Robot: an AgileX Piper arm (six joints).
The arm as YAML. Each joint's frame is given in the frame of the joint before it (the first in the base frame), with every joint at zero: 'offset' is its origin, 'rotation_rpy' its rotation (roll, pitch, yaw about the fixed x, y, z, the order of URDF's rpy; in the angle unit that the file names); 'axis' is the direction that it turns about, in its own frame. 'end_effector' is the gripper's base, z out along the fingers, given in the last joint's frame.
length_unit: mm
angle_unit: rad
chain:
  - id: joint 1
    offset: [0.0, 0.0, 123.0]
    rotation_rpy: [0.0, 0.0, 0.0]
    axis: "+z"
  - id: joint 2
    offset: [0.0, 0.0, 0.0]
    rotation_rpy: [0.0, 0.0, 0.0]
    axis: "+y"
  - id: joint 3
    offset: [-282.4, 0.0, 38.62]
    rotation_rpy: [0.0, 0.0, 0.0]
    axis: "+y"
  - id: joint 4
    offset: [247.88, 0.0, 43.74]
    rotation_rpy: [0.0, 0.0, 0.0]
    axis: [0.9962, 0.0, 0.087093]
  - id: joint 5
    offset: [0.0, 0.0, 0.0]
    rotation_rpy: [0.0, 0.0, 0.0]
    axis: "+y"
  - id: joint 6
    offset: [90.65, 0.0, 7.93]
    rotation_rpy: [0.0, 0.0, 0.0]
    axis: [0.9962, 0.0, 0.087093]
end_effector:
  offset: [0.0, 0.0, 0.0]
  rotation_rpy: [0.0, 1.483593, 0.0]
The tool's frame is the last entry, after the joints.
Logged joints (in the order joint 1, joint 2, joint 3, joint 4, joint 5, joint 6), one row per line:
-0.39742, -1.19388, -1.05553, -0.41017, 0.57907, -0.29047
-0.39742, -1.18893, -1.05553, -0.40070, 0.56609, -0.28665
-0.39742, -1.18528, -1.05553, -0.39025, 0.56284, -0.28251
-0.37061, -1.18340, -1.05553, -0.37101, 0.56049, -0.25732
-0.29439, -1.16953, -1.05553, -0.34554, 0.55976, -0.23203
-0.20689, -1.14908, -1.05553, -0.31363, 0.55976, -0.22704
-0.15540, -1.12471, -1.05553, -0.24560, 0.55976, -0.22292
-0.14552, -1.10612, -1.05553, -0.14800, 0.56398, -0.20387
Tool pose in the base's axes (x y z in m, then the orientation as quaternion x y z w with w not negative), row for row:
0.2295, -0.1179, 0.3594, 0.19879, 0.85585, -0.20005, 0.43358
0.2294, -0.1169, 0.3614, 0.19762, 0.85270, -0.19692, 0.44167
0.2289, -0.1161, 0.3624, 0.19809, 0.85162, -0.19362, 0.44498
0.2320, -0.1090, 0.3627, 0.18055, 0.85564, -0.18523, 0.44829
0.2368, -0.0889, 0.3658, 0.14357, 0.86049, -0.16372, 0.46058
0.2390, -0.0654, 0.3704, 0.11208, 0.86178, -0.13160, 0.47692
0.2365, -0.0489, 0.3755, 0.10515, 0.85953, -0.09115, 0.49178
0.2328, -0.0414, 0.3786, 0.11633, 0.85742, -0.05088, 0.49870
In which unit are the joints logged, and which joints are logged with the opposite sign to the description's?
The joints are logged in radians. Opposite sign: joint 2, joint 6.
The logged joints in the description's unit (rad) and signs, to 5 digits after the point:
-0.39742, 1.19388, -1.05553, -0.41017, 0.57907, 0.29047
-0.39742, 1.18893, -1.05553, -0.40070, 0.56609, 0.28665
-0.39742, 1.18528, -1.05553, -0.39025, 0.56284, 0.28251
-0.37061, 1.18340, -1.05553, -0.37101, 0.56049, 0.25732
-0.29439, 1.16953, -1.05553, -0.34554, 0.55976, 0.23203
-0.20689, 1.14908, -1.05553, -0.31363, 0.55976, 0.22704
-0.15540, 1.12471, -1.05553, -0.24560, 0.55976, 0.22292
-0.14552, 1.10612, -1.05553, -0.14800, 0.56398, 0.20387

